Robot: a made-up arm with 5 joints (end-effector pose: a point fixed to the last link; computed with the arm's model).
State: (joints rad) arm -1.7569 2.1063 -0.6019 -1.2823 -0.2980
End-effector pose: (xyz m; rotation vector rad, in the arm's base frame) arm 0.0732 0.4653 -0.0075 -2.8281 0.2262 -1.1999
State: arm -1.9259 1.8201 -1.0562 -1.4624 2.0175
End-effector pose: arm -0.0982 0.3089 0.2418 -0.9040 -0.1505 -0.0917
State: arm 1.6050 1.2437 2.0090 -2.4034 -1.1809
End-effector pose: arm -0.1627 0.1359 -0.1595 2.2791 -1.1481 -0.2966
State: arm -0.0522 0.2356 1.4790 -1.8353 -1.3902
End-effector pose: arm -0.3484 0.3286 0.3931 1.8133 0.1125 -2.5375
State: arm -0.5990 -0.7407 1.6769 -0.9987 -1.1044
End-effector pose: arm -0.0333 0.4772 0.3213 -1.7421 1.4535 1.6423
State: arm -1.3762 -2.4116 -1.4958 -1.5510 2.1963
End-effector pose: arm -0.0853 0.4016 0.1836 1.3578 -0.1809 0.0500
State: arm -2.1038 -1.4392 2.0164 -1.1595 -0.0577
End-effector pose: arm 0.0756 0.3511 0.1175 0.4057 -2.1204 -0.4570
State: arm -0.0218 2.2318 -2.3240 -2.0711 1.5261
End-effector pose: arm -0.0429 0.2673 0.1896 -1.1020 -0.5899 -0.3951
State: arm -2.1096 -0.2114 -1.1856 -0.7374 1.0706
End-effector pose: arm -0.1341 0.1460 0.3192 1.8146 0.8574 -1.5092
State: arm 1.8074 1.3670 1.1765 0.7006 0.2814
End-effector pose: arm -0.4622 0.2744 0.1057 -1.0536 -2.5959 0.2104
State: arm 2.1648 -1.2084 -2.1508 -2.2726 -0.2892
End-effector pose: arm 0.3118 0.4517 0.0156 0.4554 1.7513 0.2972
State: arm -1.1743 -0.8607 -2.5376 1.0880 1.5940
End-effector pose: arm -0.1189 0.6139 0.0638 -1.2911 0.9930 1.6128
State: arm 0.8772 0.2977 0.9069 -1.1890 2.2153
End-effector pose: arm -0.0870 0.0942 0.1708 0.6991 0.6169 0.5669
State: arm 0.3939 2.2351 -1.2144 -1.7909 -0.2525
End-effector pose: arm 0.1806 0.4438 0.2483 -1.1812 -0.2297 -2.3058
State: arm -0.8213 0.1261 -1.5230 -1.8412 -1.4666
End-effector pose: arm -0.3070 0.0756 0.3486 0.2110 -1.0173 0.1330
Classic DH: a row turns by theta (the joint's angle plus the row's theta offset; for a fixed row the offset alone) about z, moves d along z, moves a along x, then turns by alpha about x. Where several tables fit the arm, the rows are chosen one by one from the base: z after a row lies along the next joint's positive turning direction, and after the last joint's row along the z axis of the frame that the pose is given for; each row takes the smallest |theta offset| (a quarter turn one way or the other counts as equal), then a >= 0, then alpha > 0; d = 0 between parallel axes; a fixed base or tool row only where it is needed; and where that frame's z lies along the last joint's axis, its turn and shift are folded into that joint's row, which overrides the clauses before.
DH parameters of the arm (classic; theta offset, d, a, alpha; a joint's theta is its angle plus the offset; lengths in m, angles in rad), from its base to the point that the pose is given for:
base (fixed): 0 0.18 0 1.5708
joint 1: 0 -0.347 -0.095 -1.5708
joint 2: -1.5708 0.034 0.091 1.5708
joint 3: 0 0.099 0.256 1.5708
joint 4: 0 -0.035 -0.033 1.5708
joint 5: 0 0.147 0.095 1.5708
tool (fixed): 1.5708 0.114 0 0

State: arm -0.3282 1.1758 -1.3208 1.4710 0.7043
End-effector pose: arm -0.0551 0.0683 -0.1728 0.8239 1.4506 -0.8784
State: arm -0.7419 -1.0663 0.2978 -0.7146 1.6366
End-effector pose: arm -0.2307 0.1404 0.4363 1.1793 0.4936 -0.9423
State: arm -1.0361 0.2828 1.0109 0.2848 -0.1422
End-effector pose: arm 0.3363 0.2255 0.4129 -0.9923 0.6409 0.5396
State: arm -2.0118 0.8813 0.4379 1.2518 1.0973
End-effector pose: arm 0.1235 -0.0810 -0.0709 0.3904 1.3464 -0.8430
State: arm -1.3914 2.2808 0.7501 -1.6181 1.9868
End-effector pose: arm 0.0587 0.4457 0.0565 -0.0003 -1.4855 -1.9349
